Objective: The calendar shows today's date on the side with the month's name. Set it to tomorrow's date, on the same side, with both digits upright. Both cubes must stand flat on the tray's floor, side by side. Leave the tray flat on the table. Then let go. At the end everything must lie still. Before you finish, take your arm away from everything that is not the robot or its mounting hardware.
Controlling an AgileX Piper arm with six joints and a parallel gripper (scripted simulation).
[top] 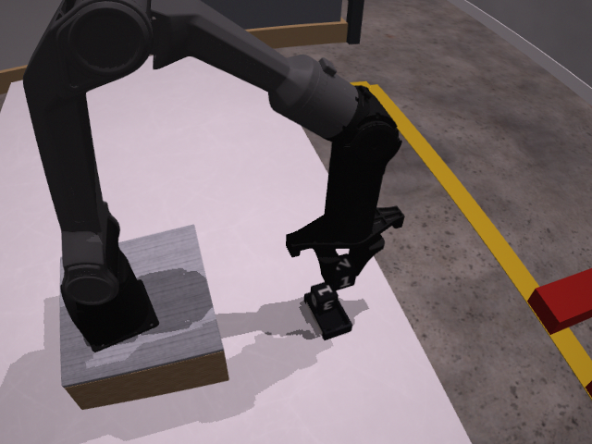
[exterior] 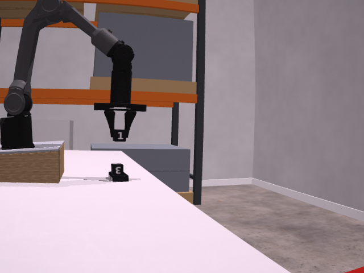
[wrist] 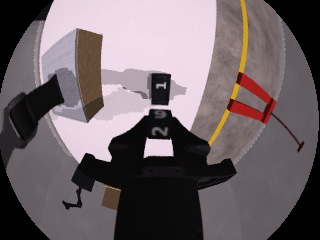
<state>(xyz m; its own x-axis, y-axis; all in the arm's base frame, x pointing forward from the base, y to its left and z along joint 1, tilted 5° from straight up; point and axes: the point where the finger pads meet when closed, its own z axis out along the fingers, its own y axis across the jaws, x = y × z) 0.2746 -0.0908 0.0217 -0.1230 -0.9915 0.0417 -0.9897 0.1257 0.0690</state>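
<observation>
My gripper is now right at the cube. The rest, counted from my hand: black base (20 mm to the left, 120 mm below).
</observation>
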